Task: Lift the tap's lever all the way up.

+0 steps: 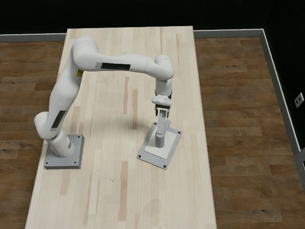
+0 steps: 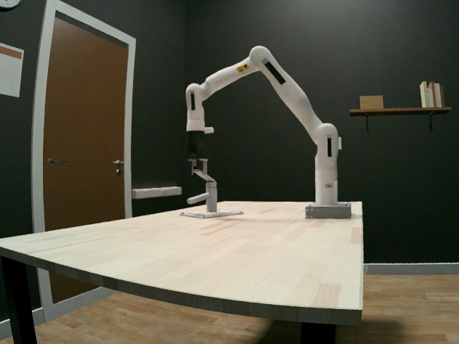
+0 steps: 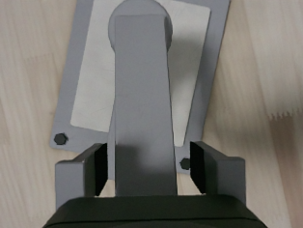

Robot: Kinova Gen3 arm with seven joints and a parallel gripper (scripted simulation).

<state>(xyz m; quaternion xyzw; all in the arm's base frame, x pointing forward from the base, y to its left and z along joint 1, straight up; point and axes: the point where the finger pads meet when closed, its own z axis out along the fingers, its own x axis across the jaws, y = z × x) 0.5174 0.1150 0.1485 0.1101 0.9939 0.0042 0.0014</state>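
Right now the lever is 4 cm to the right of my hand and 2 cm below it. From my hand the other things lie so: base plate: 1 cm behind, 8 cm to the right, 19 cm below; tap: 6 cm to the right, 8 cm below.
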